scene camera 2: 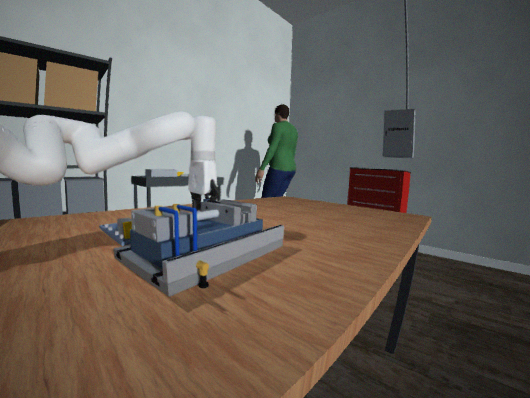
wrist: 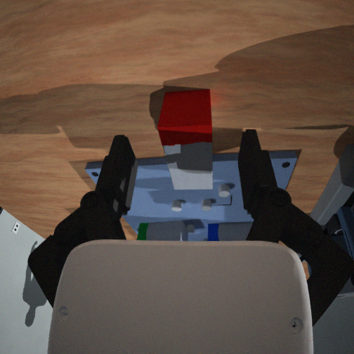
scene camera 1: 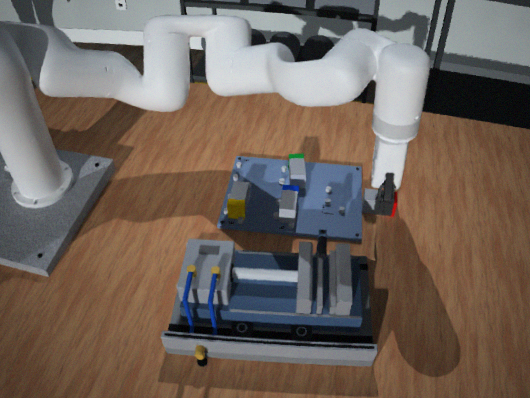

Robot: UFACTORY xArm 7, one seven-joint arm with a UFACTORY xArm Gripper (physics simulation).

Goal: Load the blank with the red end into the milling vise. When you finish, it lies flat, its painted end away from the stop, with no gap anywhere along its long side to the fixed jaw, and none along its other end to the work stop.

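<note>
The blank with the red end (scene camera 1: 371, 200) (wrist: 192, 172) is at the right edge of the blue plate (scene camera 1: 345, 172) (wrist: 150, 172), red end pointing away from the plate. Its grey end overlaps the plate's edge in the wrist view. My gripper (scene camera 1: 386, 205) (scene camera 2: 205, 199) (wrist: 185, 146) is open, one finger on each side of the blank with a gap on both sides in the wrist view. The near finger hides part of it in scene camera 1. The vise (scene camera 1: 265, 297) (scene camera 2: 195, 241) has upright grey jaws (scene camera 1: 305, 277) (scene camera 1: 342, 280) at its right, with a thin upright plate (scene camera 1: 320, 282) between them.
Blanks with green (scene camera 1: 298, 170) (wrist: 162, 231), blue (scene camera 1: 288, 203) (wrist: 232, 231) and yellow (scene camera 1: 239, 194) ends stand on the plate among white pegs. A black fitting (scene camera 1: 322, 246) sticks out behind the vise jaws. A person (scene camera 2: 283, 145) stands beyond the table (scene camera 2: 320, 270).
</note>
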